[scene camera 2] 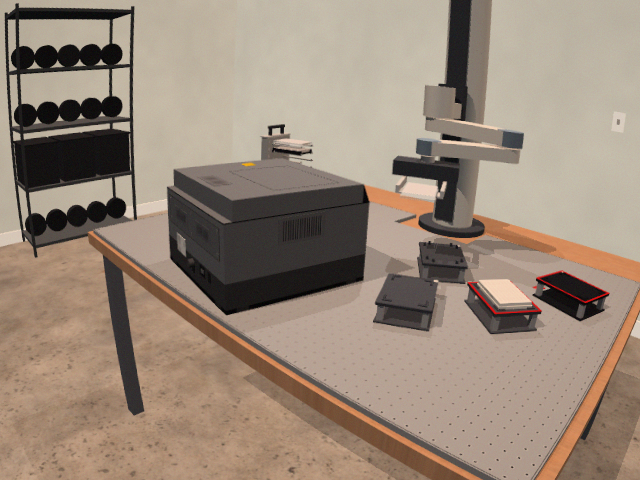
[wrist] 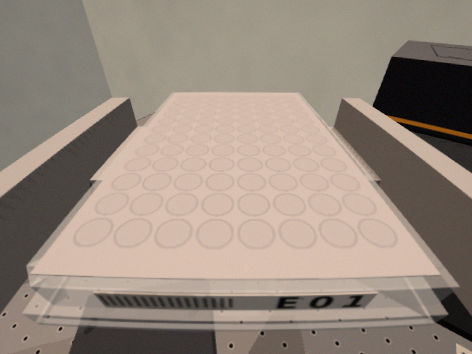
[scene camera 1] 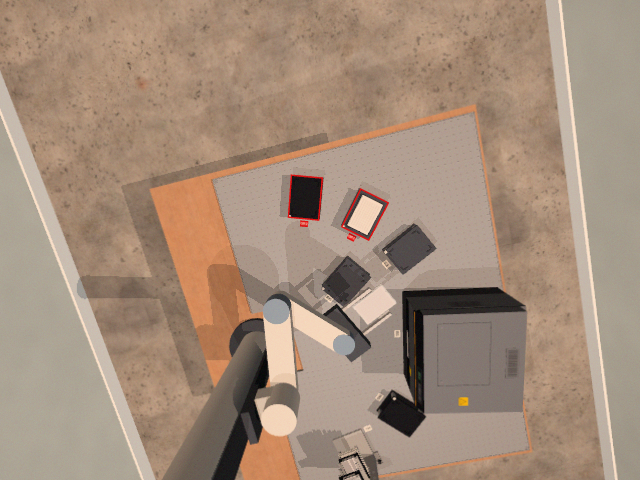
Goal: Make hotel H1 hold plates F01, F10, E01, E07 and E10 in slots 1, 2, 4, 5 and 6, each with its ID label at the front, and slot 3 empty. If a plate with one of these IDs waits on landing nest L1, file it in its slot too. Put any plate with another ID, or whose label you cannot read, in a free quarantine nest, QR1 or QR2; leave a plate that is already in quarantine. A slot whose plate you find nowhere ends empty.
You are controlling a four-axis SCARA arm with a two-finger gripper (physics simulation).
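Note:
My gripper (scene camera 1: 372, 305) (scene camera 2: 419, 190) (wrist: 235, 116) is shut on a pale, clear-edged plate (wrist: 235, 200), whose front label reads E01. The plate is level and held above the table, beside a dark nest with corner pegs. Hotel H1 (scene camera 1: 361, 439) (scene camera 2: 267, 147) stands at the bottom edge in scene camera 1 and behind the large instrument in scene camera 2, with pale plates in its upper part; their labels are unreadable. One red-rimmed quarantine nest (scene camera 1: 377, 221) (scene camera 2: 519, 311) bears a pale plate. The other red-rimmed nest (scene camera 1: 305, 197) (scene camera 2: 571, 286) is empty.
A large grey instrument (scene camera 1: 465, 356) (scene camera 2: 268, 232) stands on the table. Two dark nests stand near it: the pegged one (scene camera 1: 346, 280) (scene camera 2: 442, 253) and a flatter one (scene camera 1: 409, 248) (scene camera 2: 406, 290). A black device (scene camera 1: 401, 413) stands between instrument and hotel.

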